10 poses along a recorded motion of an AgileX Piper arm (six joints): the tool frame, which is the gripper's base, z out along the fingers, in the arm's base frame.
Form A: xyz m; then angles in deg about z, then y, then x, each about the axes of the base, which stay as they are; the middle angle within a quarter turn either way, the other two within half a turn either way.
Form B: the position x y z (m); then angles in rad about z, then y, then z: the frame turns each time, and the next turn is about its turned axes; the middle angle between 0 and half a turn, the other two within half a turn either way. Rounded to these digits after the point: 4 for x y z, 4 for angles.
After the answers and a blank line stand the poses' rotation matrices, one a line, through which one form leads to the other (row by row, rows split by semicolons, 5 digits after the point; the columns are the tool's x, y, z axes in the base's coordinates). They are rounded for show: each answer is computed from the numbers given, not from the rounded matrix.
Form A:
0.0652 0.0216 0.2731 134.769 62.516 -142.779
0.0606 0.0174 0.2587 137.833 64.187 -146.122
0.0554 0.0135 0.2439 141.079 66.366 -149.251
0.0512 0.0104 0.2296 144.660 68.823 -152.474
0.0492 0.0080 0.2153 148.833 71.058 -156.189
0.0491 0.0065 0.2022 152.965 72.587 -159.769
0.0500 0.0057 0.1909 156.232 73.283 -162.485
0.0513 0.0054 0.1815 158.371 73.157 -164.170
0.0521 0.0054 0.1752 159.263 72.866 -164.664
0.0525 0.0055 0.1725 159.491 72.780 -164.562
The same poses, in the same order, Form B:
0.0652 0.0216 0.2731 0.3049 1.9471 -0.0813
0.0606 0.0174 0.2587 0.2634 1.9407 -0.0951
0.0554 0.0135 0.2439 0.2201 1.9225 -0.1034
0.0512 0.0104 0.2296 0.1772 1.8969 -0.1072
0.0492 0.0080 0.2153 0.1377 1.8723 -0.1074
0.0491 0.0065 0.2022 0.1080 1.8554 -0.1033
0.0500 0.0057 0.1909 0.0901 1.8487 -0.0965
0.0513 0.0054 0.1815 0.0824 1.8533 -0.0895
0.0521 0.0054 0.1752 0.0814 1.8589 -0.0825
0.0525 0.0055 0.1725 0.0823 1.8602 -0.0765

-0.32501 -0.32764 0.88714; -0.18742 0.94178 0.27916; -0.92695 -0.07554 -0.36750
-0.32274 -0.29231 0.90022; -0.18539 0.95222 0.24272; -0.92815 -0.08856 -0.36151
-0.31190 -0.25186 0.91612; -0.17551 0.96290 0.20497; -0.93376 -0.09686 -0.34453
-0.29468 -0.20896 0.93247; -0.16142 0.97266 0.16695; -0.94186 -0.10132 -0.32036
-0.27776 -0.16800 0.94585; -0.14674 0.98046 0.13105; -0.94938 -0.10239 -0.29698
-0.26656 -0.13602 0.95417; -0.13259 0.98575 0.10348; -0.95466 -0.09893 -0.28079
-0.26325 -0.11593 0.95774; -0.12056 0.98892 0.08657; -0.95717 -0.09268 -0.27431
-0.26935 -0.10680 0.95710; -0.11192 0.99057 0.07904; -0.95652 -0.08583 -0.27876
-0.27552 -0.10431 0.95562; -0.10510 0.99140 0.07792; -0.95553 -0.07897 -0.28412
-0.27728 -0.10372 0.95518; -0.09957 0.99191 0.07880; -0.95562 -0.07325 -0.28536

